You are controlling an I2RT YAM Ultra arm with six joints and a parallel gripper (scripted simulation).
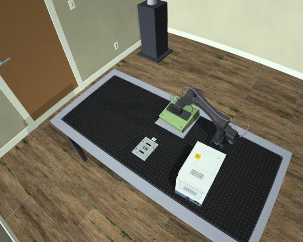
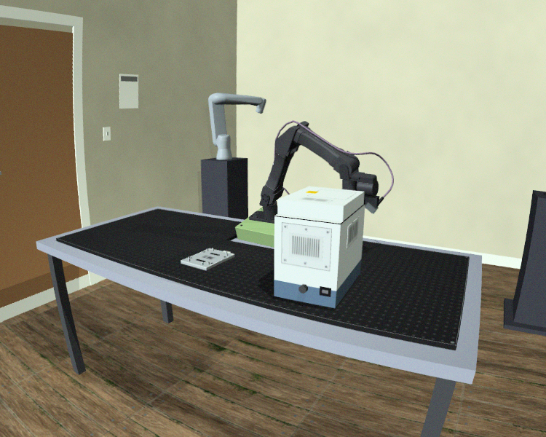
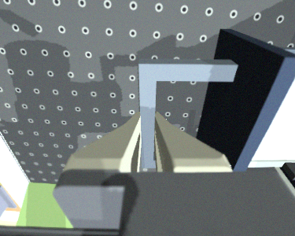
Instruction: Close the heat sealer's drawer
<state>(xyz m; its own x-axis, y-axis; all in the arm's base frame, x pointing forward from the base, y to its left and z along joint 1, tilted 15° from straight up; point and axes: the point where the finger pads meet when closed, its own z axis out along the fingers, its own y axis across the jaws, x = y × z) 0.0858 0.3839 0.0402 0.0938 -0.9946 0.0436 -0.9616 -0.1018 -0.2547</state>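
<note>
My hand is 12 cm short of the sealer drawer, 1 cm to the right of it and 1 cm above it.
</note>
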